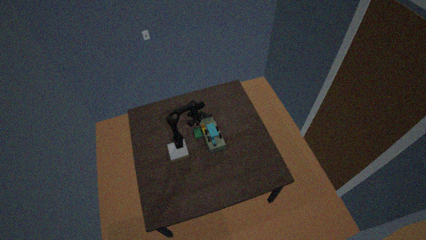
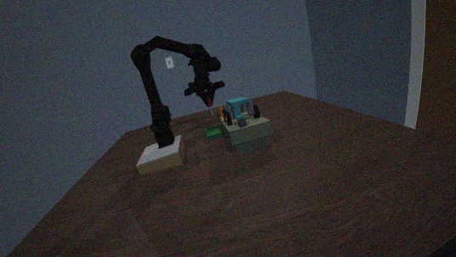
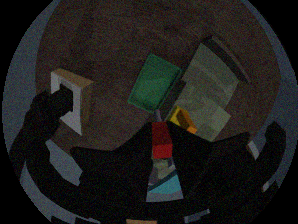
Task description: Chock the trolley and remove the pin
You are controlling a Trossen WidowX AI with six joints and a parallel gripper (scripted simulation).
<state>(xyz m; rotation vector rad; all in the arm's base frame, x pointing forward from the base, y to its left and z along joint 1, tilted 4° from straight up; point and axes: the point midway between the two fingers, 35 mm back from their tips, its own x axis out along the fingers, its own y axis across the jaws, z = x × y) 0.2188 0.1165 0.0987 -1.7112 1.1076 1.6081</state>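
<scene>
My gripper tip is right at the red-headed stop pin. The rest, counted from my gripper tip: green tray: 10 mm behind, 140 mm below; trolley: 110 mm ahead, 110 mm to the right, 20 mm below; yellow chock: 50 mm ahead, 20 mm to the right, 50 mm below.
</scene>
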